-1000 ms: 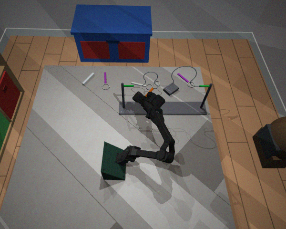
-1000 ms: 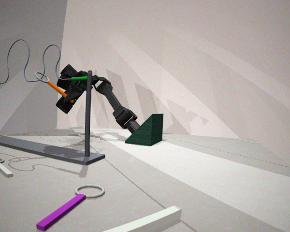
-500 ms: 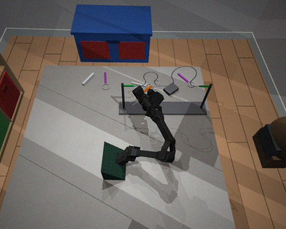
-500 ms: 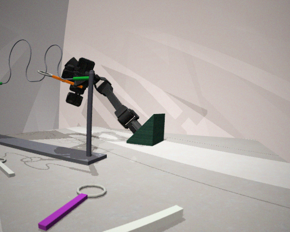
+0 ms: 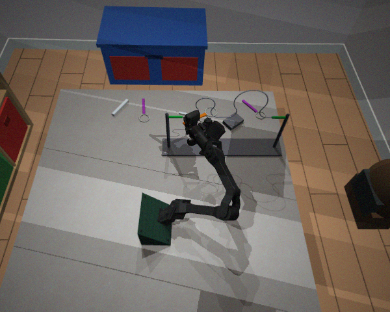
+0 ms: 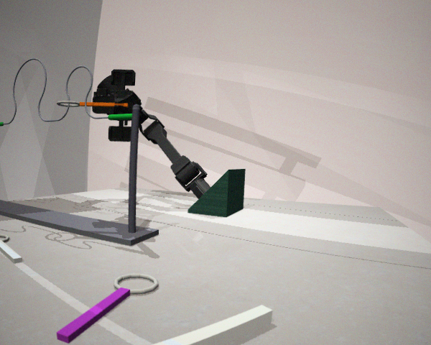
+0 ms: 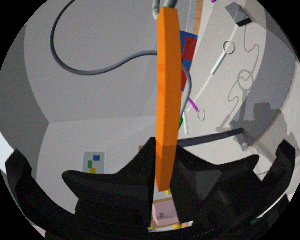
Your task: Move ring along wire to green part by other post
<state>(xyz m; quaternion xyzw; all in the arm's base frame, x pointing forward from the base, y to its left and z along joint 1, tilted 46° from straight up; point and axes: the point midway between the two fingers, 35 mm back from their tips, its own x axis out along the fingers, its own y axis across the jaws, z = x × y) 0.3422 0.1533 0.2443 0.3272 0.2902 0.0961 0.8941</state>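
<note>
The ring with orange handle is 80 mm to the right of my gripper tip and 20 mm ahead of it. From my gripper tip the other things lie so: white-handled ring 290 mm below, 260 mm ahead, 40 mm to the right; then grey box 280 mm below, 260 mm to the right, 240 mm ahead; then purple-handled ring 290 mm below, 270 mm to the left, 260 mm ahead.
</note>
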